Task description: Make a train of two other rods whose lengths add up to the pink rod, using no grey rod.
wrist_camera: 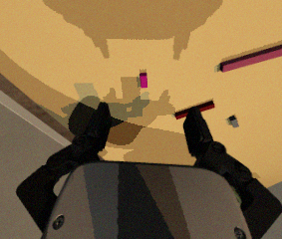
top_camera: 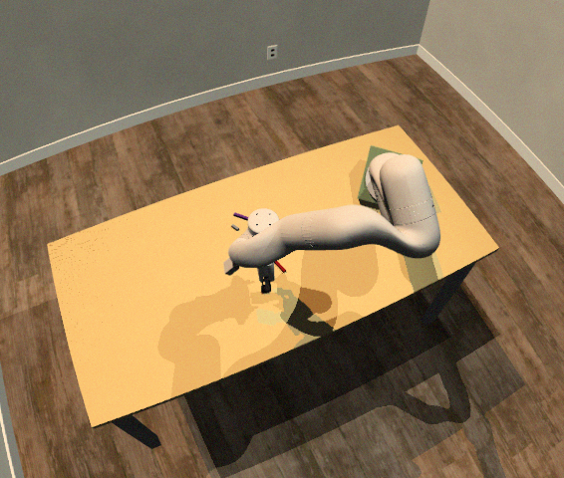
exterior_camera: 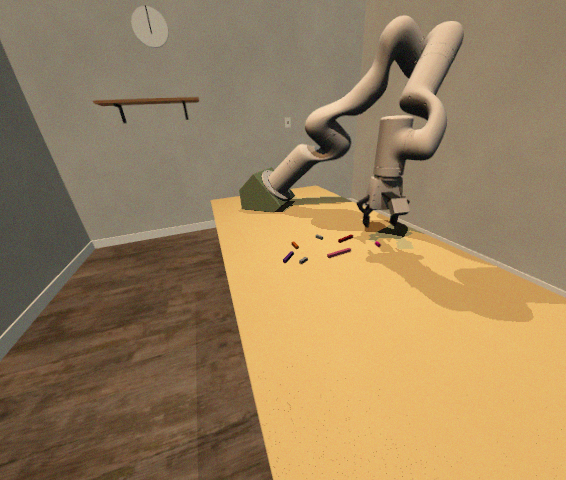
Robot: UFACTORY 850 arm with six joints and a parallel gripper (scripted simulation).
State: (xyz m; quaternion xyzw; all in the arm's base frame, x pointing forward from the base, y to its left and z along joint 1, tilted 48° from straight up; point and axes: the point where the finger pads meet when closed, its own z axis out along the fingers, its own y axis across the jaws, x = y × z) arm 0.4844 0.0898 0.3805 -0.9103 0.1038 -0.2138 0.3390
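Now: the magenta rod 1 cm to the left of my hand and 8 cm below it. The rest, counted from my hand: orange rod: 5 cm behind, 28 cm to the right, 8 cm below; pink rod: 3 cm ahead, 14 cm to the right, 8 cm below; red rod: 6 cm behind, 9 cm to the right, 8 cm below.
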